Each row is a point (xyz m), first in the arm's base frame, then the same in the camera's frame.
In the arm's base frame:
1: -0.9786 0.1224 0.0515
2: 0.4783 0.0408 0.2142
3: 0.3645 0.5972 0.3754
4: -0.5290 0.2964 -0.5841
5: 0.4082 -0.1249 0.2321
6: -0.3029 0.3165 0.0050
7: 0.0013 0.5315 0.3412
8: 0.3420 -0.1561 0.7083
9: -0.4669 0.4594 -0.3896
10: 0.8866 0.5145 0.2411
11: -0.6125 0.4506 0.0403
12: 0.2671 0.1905 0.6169
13: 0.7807 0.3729 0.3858
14: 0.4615 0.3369 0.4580
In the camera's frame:
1: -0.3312 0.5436 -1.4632
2: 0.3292 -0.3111 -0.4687
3: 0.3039 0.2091 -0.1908
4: 0.4641 0.4907 -1.4964
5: 0.2276 -0.4148 -0.5765
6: 0.1380 0.3506 -0.9743
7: 0.1091 0.3492 -0.4733
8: -0.1885 -0.4356 -0.3346
9: 0.3954 0.5831 -1.2619
10: 0.6746 -0.1303 0.0211
11: -0.0224 0.6264 -1.0895
12: -0.0574 -0.0974 -0.2841
13: 0.4616 -0.2025 -0.0194
14: 0.2173 -0.0674 -0.1939

